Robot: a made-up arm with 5 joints.
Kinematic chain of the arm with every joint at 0, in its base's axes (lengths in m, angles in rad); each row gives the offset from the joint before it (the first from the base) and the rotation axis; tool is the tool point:
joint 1: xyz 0 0 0.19 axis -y
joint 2: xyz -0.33 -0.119 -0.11 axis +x
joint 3: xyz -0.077 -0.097 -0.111 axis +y
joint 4: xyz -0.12 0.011 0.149 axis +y
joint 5: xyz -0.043 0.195 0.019 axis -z
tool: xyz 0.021 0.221 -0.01
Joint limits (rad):
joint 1: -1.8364..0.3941
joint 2: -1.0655..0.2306
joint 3: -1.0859..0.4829
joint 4: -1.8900..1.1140
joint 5: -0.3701..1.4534
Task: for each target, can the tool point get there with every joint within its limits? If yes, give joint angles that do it. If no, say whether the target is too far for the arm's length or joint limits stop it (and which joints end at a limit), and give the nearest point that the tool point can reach.
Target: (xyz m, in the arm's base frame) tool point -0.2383 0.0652 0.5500
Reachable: yes | joints -1.1951 -0.3575 -0.3224 -0.1847 1.2190
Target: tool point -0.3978 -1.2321 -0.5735
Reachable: no: too far | nearest point -0.3653 -0.1827 -0.5111 | short by 1.052 m
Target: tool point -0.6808 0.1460 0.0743
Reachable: yes | joints -0.2945 -0.6411 -0.4330 0.8176 -0.1091
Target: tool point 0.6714 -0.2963 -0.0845
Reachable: no: joint limits stop it (at a limit: joint 1, joint 2, joint 3, joint 5) | nearest point 0.2194 -0.0592 0.4851 | short by 0.765 m
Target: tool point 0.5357 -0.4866 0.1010
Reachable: no: joint limits stop it (at a limit: joint 1, joint 2, joint 3, joint 5) | nearest point 0.2270 -0.0605 0.4920 | short by 0.656 m
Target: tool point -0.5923 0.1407 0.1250
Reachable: yes | joints -0.3564 -0.7278 -0.3255 -0.6045 0.4511
